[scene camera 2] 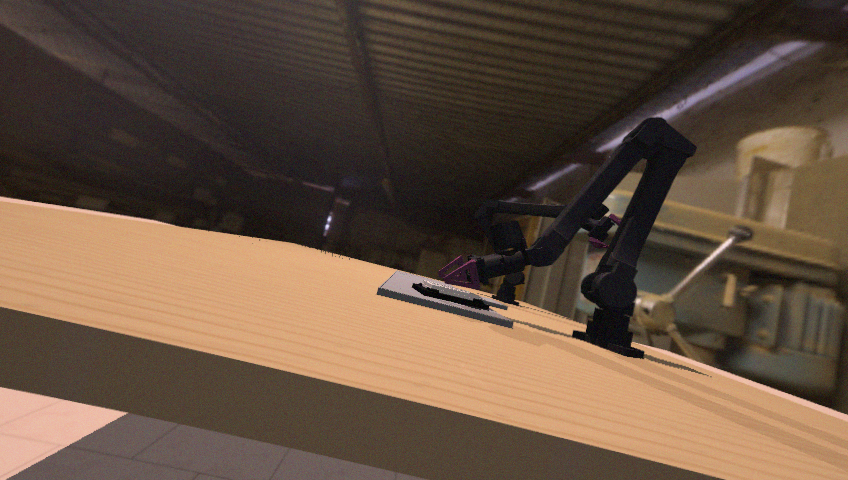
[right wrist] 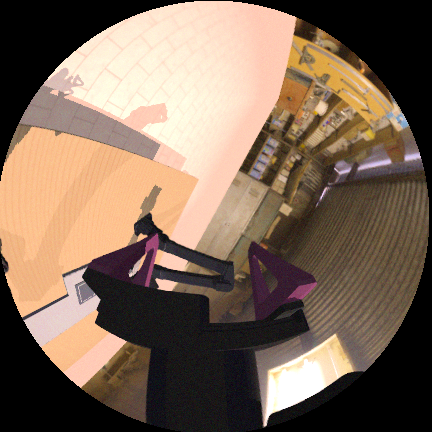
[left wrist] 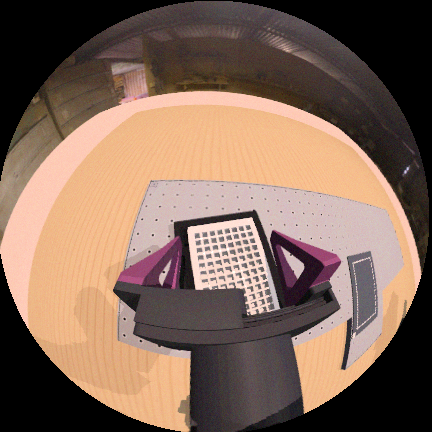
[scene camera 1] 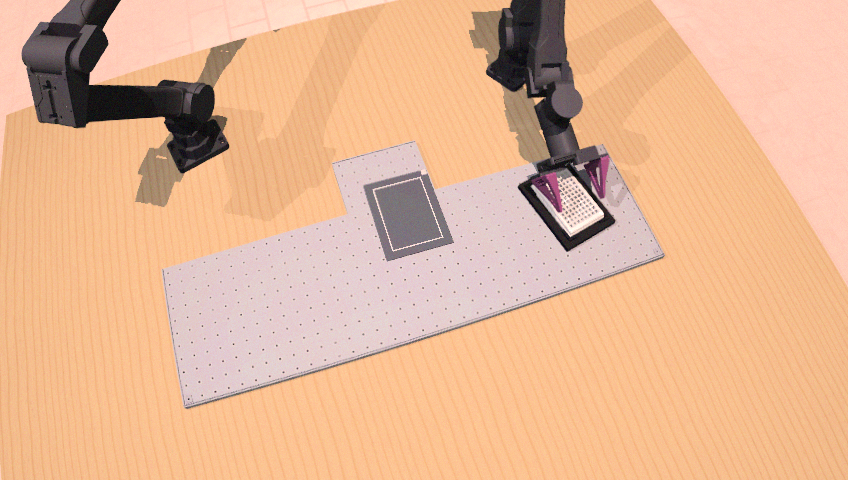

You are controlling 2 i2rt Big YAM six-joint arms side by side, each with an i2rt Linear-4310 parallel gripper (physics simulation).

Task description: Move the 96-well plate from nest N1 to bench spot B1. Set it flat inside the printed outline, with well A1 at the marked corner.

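Places are measured from the left arm's base along level axes (x ahead, y left, z up), in centimetres.
Where they show: left gripper, between the fingertips: [scene camera 2: 441,277] [left wrist: 226,238] [scene camera 1: 581,205]; right gripper, between the fingertips: [right wrist: 204,242]; left arm's base, origin of its link: [scene camera 2: 605,346] [right wrist: 142,223] [scene camera 1: 515,69]; right arm's base, origin of its link: [scene camera 2: 504,301] [scene camera 1: 198,147].
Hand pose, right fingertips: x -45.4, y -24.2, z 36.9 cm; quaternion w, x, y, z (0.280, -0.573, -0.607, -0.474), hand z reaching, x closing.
Observation:
Each offset is from my right fingertips to the centre of the thing. "spot": to the spot under its first point. Level surfaces: height alone.
The white 96-well plate @(dx +75.6, dy +1.9, dz -33.7 cm) [scene camera 1: 581,208] [left wrist: 227,255] sits in the black nest N1 @(dx +75.6, dy +2.0, dz -34.8 cm) [scene camera 1: 568,244] [scene camera 2: 452,297] [left wrist: 215,218] at the right of scene camera 1. My left gripper [scene camera 1: 580,202] [scene camera 2: 459,279] [left wrist: 226,238] is open over the plate, with one purple finger toward each long side and nothing held. Its body hides the plate's near end in the left wrist view. Bench spot B1, a dark pad @(spot: dx +54.5, dy -20.3, dz -35.5 cm) [scene camera 1: 407,211] [left wrist: 365,295] [right wrist: 86,292], bears a white printed outline and a small white corner mark @(dx +50.6, dy -11.8, dz -35.5 cm) [scene camera 1: 423,172]. My right gripper [scene camera 2: 608,231] [right wrist: 204,242] is open and empty, raised away from the board.
The grey perforated board @(dz -35.6 cm) [scene camera 1: 285,297] [left wrist: 310,215] carries the nest and the pad, on a wooden table @(dz -36.9 cm) [scene camera 1: 416,410] [scene camera 2: 238,309]. The right arm [scene camera 1: 124,102] stands at the upper left of scene camera 1. The left arm [scene camera 1: 547,47] reaches down from the top.

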